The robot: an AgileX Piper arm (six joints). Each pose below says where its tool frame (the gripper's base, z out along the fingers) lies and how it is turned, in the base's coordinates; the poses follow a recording.
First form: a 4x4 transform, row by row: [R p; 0 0 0 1], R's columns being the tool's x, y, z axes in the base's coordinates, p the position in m. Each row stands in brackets.
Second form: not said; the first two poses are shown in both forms.
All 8 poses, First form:
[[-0.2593 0.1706 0.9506 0.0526], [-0.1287 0.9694 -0.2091 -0.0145], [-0.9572 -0.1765 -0.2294 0.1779], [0 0 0 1]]
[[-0.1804 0.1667 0.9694 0.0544], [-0.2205 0.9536 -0.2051 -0.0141], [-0.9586 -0.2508 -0.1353 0.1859], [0 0 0 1]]
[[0.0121 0.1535 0.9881 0.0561], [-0.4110 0.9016 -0.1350 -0.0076], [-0.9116 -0.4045 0.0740 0.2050], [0 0 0 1]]
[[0.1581 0.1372 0.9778 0.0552], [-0.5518 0.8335 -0.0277 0.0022], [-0.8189 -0.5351 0.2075 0.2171], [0 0 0 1]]
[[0.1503 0.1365 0.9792 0.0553], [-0.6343 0.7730 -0.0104 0.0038], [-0.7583 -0.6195 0.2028 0.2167], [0 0 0 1]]
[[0.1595 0.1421 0.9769 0.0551], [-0.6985 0.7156 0.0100 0.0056], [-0.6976 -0.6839 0.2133 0.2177], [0 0 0 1]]
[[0.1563 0.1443 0.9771 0.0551], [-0.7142 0.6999 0.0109 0.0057], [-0.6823 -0.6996 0.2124 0.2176], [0 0 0 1]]
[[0.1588 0.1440 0.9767 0.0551], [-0.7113 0.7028 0.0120 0.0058], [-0.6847 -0.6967 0.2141 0.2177], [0 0 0 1]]
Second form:
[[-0.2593 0.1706 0.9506 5.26], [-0.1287 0.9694 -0.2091 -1.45], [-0.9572 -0.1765 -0.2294 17.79], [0 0 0 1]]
[[-0.1804 0.1667 0.9694 5.44], [-0.2205 0.9536 -0.2051 -1.41], [-0.9586 -0.2508 -0.1353 18.59], [0 0 0 1]]
[[0.0121 0.1535 0.9881 5.61], [-0.4110 0.9016 -0.1350 -0.76], [-0.9116 -0.4045 0.0740 20.50], [0 0 0 1]]
[[0.1581 0.1372 0.9778 5.52], [-0.5518 0.8335 -0.0277 0.22], [-0.8189 -0.5351 0.2075 21.71], [0 0 0 1]]
[[0.1503 0.1365 0.9792 5.53], [-0.6343 0.7730 -0.0104 0.38], [-0.7583 -0.6195 0.2028 21.67], [0 0 0 1]]
[[0.1595 0.1421 0.9769 5.51], [-0.6985 0.7156 0.0100 0.56], [-0.6976 -0.6839 0.2133 21.77], [0 0 0 1]]
[[0.1563 0.1443 0.9771 5.51], [-0.7142 0.6999 0.0109 0.57], [-0.6823 -0.6996 0.2124 21.76], [0 0 0 1]]
[[0.1588 0.1440 0.9767 5.51], [-0.7113 0.7028 0.0120 0.58], [-0.6847 -0.6967 0.2141 21.77], [0 0 0 1]]

